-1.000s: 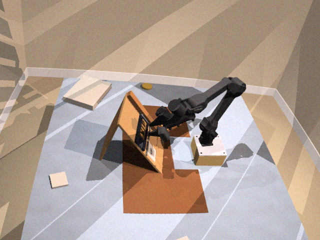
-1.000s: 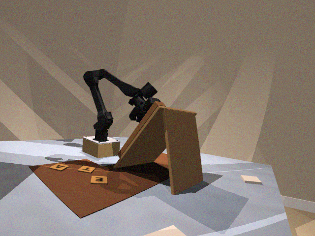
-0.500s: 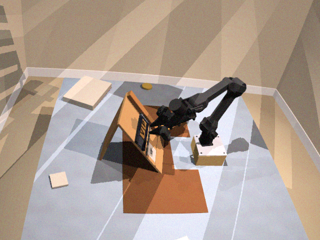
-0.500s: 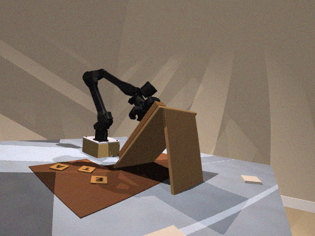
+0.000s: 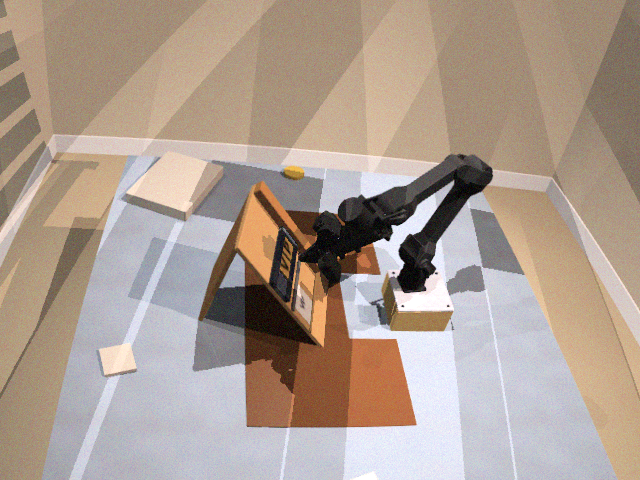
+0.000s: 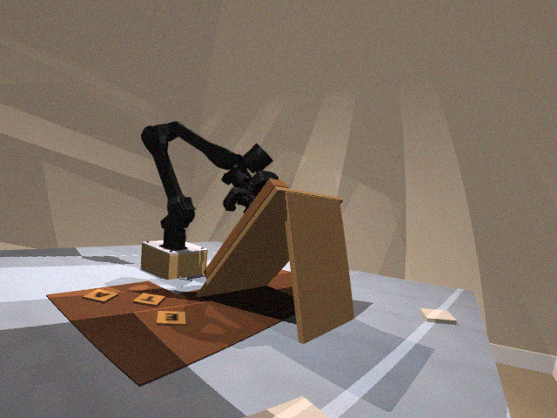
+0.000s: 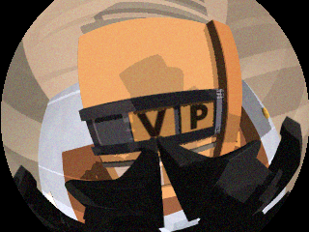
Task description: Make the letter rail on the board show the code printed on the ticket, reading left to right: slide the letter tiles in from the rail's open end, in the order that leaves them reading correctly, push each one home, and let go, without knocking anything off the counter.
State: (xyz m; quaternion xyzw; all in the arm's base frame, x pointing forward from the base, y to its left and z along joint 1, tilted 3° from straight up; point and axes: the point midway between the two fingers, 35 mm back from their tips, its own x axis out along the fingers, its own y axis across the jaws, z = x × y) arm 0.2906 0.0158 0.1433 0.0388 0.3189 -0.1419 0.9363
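Right now my gripper tip is 3 cm short of the orange letter tile, 3 cm above it and 1 cm to the left of it. From my gripper tip the other things lie so: brown mat: 19 cm below, 12 cm behind, 3 cm to the right; then white ticket: 11 cm below, 4 cm to the left, 1 cm behind; then pale square: 43 cm ahead, 19 cm below, 12 cm to the left.
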